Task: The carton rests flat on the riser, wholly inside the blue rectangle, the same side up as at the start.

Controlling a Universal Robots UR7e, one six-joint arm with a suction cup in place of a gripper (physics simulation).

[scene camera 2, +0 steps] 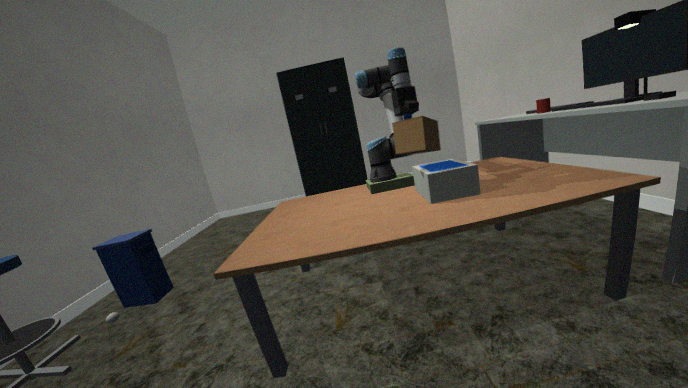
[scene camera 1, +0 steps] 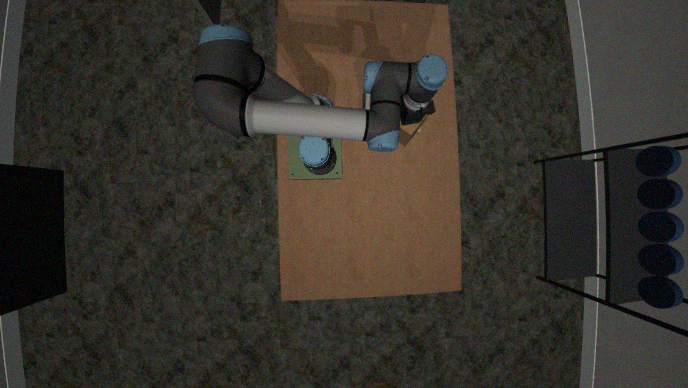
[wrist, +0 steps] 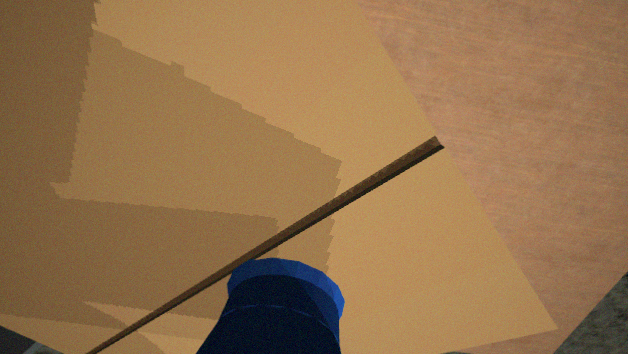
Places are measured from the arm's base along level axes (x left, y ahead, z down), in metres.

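Pixels of known places: end effector, tool point: [wrist: 294,266]; arm's base, origin of the base link: [scene camera 2: 383,179].
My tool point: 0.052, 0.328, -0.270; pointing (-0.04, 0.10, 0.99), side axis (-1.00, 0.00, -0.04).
For each thing: its top centre in the pictures, then the offset to it from my tool point, as dx, dy, dz. Level surfaces: height alone.
- brown carton, middle of its top: [wrist: 155,340] [scene camera 1: 405,106] [scene camera 2: 414,117] +0.032, -0.001, -0.023
- grey riser, middle of its top: [scene camera 2: 441,165] +0.109, +0.030, +0.198
- blue rectangle, middle of its top: [scene camera 2: 441,165] +0.109, +0.030, +0.198
- wooden table, its level: dz +0.318
A brown carton [scene camera 1: 411,131] [scene camera 2: 411,135] [wrist: 390,240] hangs level from my gripper, clear above the table. My suction gripper [scene camera 2: 407,117] [wrist: 280,270] is shut on the top face of the carton; its blue cup meets the face beside the dark seam in the wrist view. The grey riser [scene camera 2: 452,183] stands on the table, with the blue rectangle [scene camera 2: 444,166] on its top. In scene camera 2 the carton is above the riser's level and to its upper left in the picture, apart from it. In scene camera 1 the arm hides the riser and most of the carton.
The wooden table [scene camera 1: 370,230] [scene camera 2: 350,225] carries the green base plate [scene camera 1: 300,172] [scene camera 2: 390,186] of the arm. A desk [scene camera 2: 600,111] with a monitor [scene camera 2: 635,50] and a red cup [scene camera 2: 543,105] stands behind at the right. A blue bin [scene camera 2: 134,270] stands on the floor.
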